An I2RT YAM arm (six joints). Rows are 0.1 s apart.
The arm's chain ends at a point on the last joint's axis. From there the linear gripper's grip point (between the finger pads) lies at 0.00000 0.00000 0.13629 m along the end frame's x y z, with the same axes.
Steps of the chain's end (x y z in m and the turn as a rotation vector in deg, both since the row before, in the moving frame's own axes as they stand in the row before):
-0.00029, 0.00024, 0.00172, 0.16, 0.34, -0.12
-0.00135, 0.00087, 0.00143, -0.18, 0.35, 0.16
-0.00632, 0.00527, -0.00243, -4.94, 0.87, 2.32
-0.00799, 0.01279, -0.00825, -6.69, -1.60, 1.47
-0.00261, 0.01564, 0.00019, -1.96, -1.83, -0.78
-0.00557, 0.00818, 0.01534, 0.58, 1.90, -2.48
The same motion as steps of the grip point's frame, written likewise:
0.00052, -0.00014, 0.00172, 0.16, 0.34, -0.12
-0.00052, 0.00130, 0.00143, -0.18, 0.35, 0.16
-0.00449, 0.01704, -0.00295, -4.94, 0.87, 2.32
-0.01199, 0.02861, -0.00923, -6.69, -1.60, 1.47
-0.00693, 0.02033, 0.00004, -1.96, -1.83, -0.78
-0.00108, 0.00670, 0.01526, 0.58, 1.90, -2.48

